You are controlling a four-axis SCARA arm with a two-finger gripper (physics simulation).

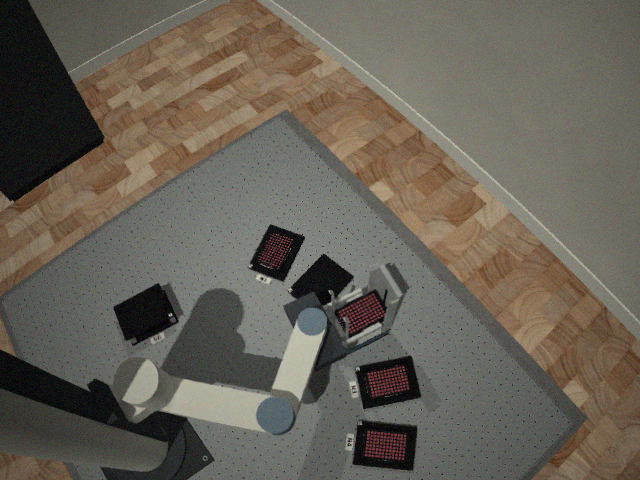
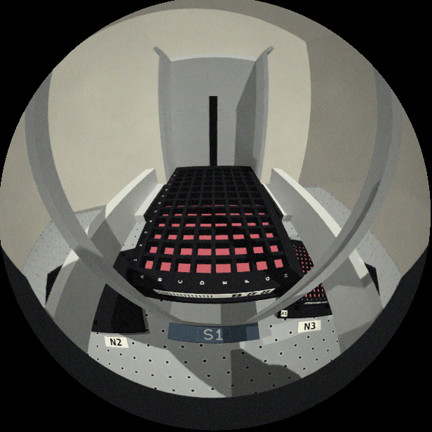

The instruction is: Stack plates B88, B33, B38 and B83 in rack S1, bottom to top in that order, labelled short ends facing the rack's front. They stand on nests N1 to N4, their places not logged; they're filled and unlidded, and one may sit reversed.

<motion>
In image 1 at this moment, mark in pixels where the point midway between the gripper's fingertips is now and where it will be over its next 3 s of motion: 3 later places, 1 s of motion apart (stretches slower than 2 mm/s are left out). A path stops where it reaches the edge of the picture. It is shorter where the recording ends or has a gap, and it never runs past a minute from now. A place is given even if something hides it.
My gripper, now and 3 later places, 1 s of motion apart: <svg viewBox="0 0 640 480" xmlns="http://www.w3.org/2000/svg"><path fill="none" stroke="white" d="M370 307L369 314L374 287L376 298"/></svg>
</motion>
